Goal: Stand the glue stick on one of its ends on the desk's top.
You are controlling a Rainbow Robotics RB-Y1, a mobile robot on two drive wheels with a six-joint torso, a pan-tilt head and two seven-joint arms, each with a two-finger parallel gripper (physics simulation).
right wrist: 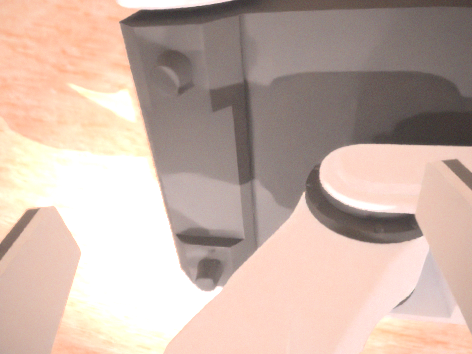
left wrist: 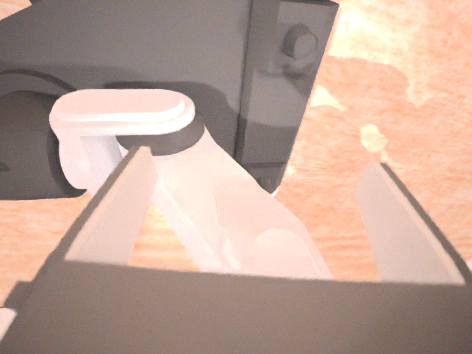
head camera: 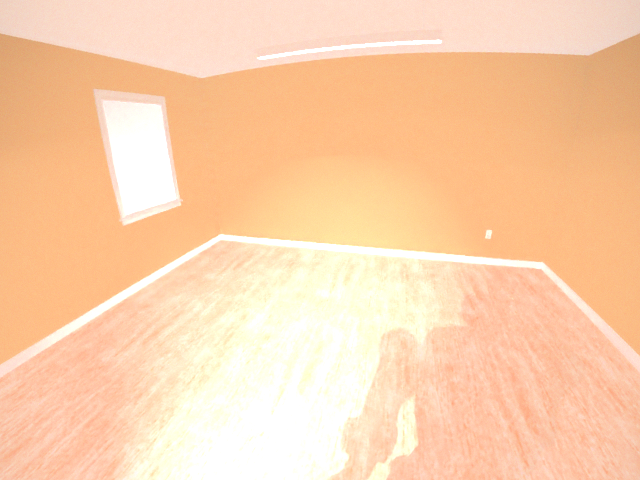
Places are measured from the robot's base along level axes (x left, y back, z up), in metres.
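Where they show: left gripper, fingertip midpoint: (left wrist: 257,168); right gripper, fingertip midpoint: (right wrist: 238,210).
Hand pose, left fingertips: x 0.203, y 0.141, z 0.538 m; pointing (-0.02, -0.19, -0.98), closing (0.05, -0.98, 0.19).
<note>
After its pixels a point has its place.
Neither the glue stick nor the desk shows in the head view or in either wrist view. My left gripper (left wrist: 257,168) {x 0.203, y 0.141, z 0.538 m} is open, its two fingers wide apart with no thing between them, above the robot's own base and leg. My right gripper (right wrist: 238,210) {x -0.250, y 0.140, z 0.538 m} is open too, its fingers wide apart and empty, also over the robot's own body.
Wood-patterned floor (head camera: 491,361) {x -1.120, y -1.247, z 0.000 m} reaches to an orange far wall (head camera: 361,129) {x -0.240, y -3.219, z 1.598 m} with a white baseboard (head camera: 382,251) {x -0.550, y -3.140, z 0.052 m}. A bright window (head camera: 139,155) {x 2.199, y -2.489, z 1.447 m} is in the left wall, and a small outlet (head camera: 488,234) {x -1.833, y -2.881, z 0.399 m} is low on the far wall. The robot's dark base (left wrist: 165,40) {x 0.154, y 0.217, z 0.169 m} (right wrist: 200,135) {x -0.076, y 0.013, z 0.191 m} shows in both wrist views.
</note>
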